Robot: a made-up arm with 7 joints.
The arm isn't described. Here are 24 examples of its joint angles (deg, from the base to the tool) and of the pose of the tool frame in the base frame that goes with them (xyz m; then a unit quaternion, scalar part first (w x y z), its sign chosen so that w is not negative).
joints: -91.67 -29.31 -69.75 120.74 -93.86 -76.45 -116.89
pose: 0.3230 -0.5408 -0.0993 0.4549 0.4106 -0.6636 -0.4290
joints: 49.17 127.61 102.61 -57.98 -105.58 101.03 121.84
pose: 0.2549 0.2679 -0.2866 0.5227 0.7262 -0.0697 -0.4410
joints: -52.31 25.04 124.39 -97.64 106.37 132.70 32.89
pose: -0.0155 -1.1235 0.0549 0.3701 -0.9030 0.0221 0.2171
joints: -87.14 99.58 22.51 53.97 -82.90 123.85 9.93
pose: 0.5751 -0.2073 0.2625 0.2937 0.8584 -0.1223 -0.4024
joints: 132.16 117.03 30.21 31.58 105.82 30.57 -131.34
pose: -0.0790 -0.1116 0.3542 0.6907 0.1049 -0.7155 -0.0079
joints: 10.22 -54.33 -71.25 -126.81 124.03 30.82 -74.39
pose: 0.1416 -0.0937 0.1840 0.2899 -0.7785 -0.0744 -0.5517
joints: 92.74 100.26 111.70 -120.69 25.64 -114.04 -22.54
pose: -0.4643 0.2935 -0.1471 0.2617 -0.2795 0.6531 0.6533
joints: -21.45 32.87 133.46 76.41 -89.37 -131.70 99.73
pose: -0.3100 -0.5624 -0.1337 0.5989 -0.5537 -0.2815 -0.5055
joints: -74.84 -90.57 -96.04 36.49 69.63 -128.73 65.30
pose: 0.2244 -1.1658 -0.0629 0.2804 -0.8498 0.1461 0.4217
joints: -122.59 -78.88 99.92 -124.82 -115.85 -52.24 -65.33
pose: 0.0761 -0.1352 0.0803 0.0929 0.3970 0.3428 -0.8463
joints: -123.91 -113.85 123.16 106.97 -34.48 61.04 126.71
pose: 0.5493 -0.1646 0.2550 0.7159 0.3961 -0.5444 0.1850
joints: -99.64 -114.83 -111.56 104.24 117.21 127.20 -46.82
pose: 0.5363 -0.4070 -0.0075 0.1101 -0.7988 -0.5870 -0.0731
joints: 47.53 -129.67 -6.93 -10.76 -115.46 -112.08 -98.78
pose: -0.3242 0.4066 0.0461 0.5626 0.8187 -0.0241 0.1127
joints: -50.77 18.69 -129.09 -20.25 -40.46 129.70 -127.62
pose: -0.1132 -0.0273 -0.1479 0.8939 0.2332 -0.2608 0.2803
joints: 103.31 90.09 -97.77 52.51 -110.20 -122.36 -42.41
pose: -0.0249 0.3289 0.2344 0.5932 0.3459 0.7181 0.1132
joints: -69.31 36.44 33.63 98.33 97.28 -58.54 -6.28
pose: -0.0930 -0.9293 -0.3869 0.2974 -0.8615 0.2753 0.3059
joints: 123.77 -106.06 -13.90 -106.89 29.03 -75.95 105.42
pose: 0.3091 -0.2661 -0.5676 0.2332 -0.5156 0.3685 0.7376
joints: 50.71 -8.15 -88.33 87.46 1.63 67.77 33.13
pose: -0.5498 0.5152 -0.3901 0.8811 0.2705 0.2737 0.2748
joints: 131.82 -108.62 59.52 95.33 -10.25 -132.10 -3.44
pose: 0.2310 0.0179 -0.0330 0.5884 -0.3689 0.3962 -0.6006
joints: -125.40 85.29 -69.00 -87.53 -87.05 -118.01 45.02
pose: 0.3639 0.0436 -0.0444 0.2466 0.4292 0.5430 -0.6783
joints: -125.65 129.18 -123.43 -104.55 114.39 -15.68 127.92
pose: -0.2359 -0.9563 -0.4437 0.8848 -0.2412 0.2359 -0.3214
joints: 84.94 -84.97 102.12 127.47 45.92 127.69 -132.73
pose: 0.1049 0.0864 0.2208 0.1775 -0.1525 0.9680 0.0906
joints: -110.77 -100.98 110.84 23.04 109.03 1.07 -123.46
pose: 0.4973 -0.6418 0.3303 0.9351 0.2969 -0.1850 0.0573
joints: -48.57 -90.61 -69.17 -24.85 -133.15 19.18 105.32
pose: -0.0743 -0.1107 -0.7424 0.3415 -0.3793 -0.1195 0.8516
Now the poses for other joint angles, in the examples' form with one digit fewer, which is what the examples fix.
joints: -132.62 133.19 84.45 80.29 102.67 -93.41 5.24
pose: -0.444 -0.255 -0.329 0.537 -0.354 0.222 0.733
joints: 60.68 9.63 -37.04 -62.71 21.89 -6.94 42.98
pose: 0.677 0.193 0.115 0.842 0.015 -0.534 -0.072
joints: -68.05 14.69 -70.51 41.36 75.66 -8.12 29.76
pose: 0.384 0.005 -0.752 0.263 -0.486 -0.336 0.763
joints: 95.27 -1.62 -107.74 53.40 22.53 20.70 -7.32
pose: -0.119 0.336 -0.710 0.913 -0.231 0.238 0.238
